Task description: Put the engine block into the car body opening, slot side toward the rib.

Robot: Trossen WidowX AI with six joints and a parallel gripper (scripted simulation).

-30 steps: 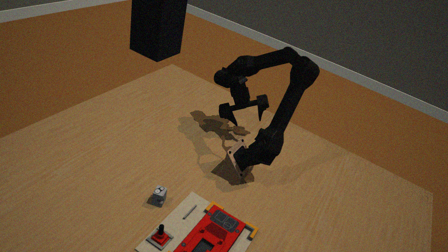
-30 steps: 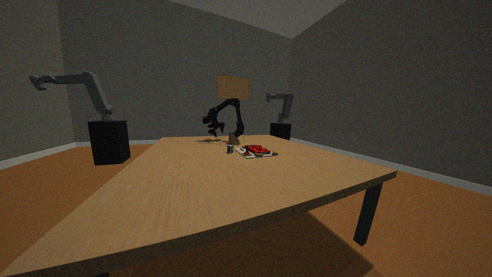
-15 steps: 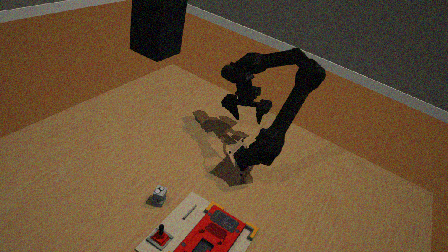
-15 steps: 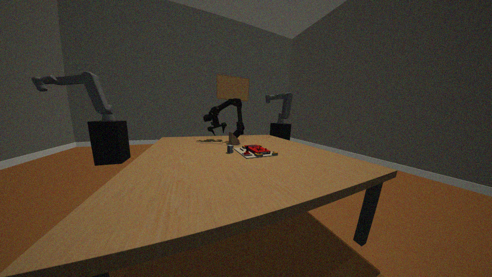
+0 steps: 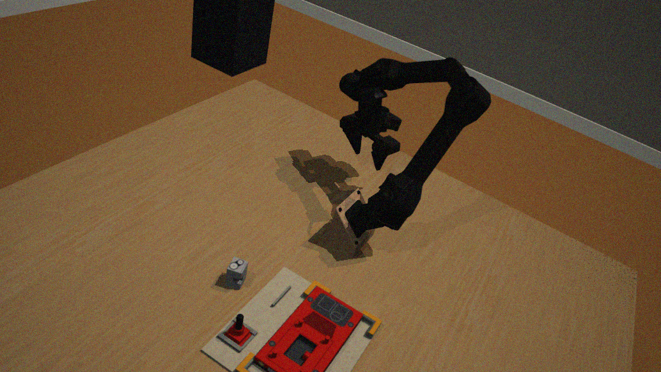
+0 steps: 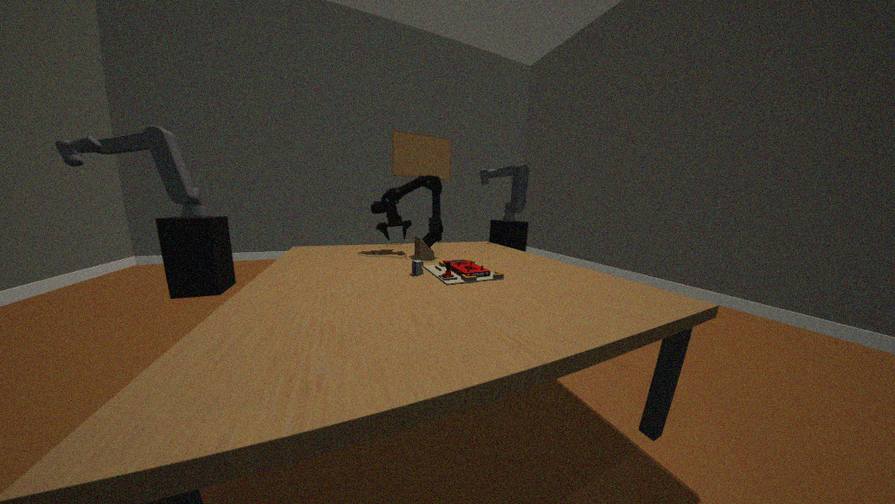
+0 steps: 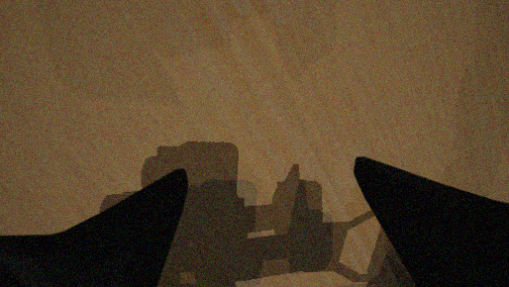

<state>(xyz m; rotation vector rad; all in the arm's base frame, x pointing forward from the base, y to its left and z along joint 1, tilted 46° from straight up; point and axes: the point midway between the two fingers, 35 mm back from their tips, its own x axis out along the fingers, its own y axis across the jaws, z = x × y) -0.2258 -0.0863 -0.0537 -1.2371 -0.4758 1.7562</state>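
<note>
The grey engine block lies 50 cm ahead of my gripper tip, 2 cm to the right of it and 3 cm below it. Also, from my gripper tip: grey base plate: 53 cm ahead, 16 cm to the left, 5 cm below.
</note>
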